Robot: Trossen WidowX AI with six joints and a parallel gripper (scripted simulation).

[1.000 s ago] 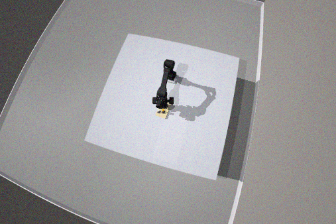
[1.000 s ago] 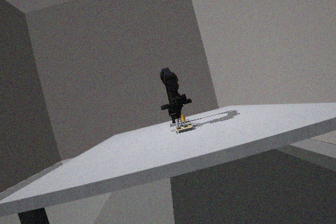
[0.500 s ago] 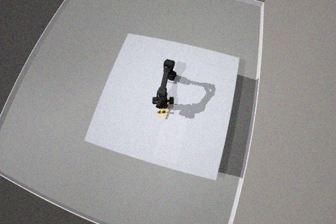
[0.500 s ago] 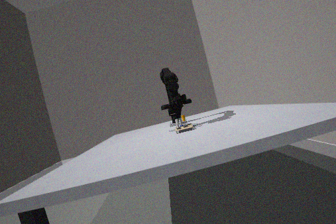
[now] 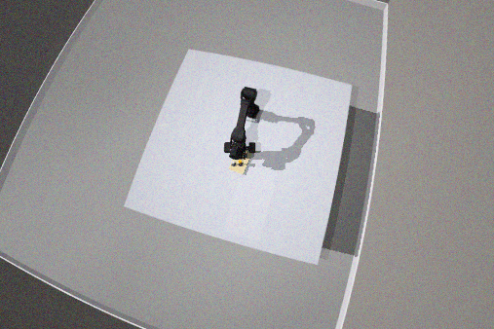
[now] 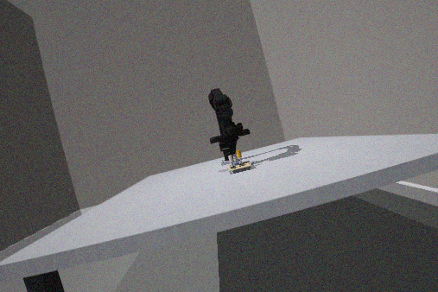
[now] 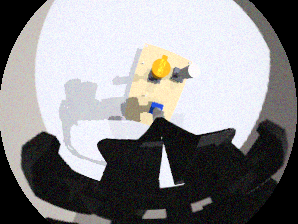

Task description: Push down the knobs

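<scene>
The blue knob lies 30 mm below my gripper tip. From my gripper tip the other things lie so: orange knob: 60 mm ahead, 20 mm to the left.
</scene>
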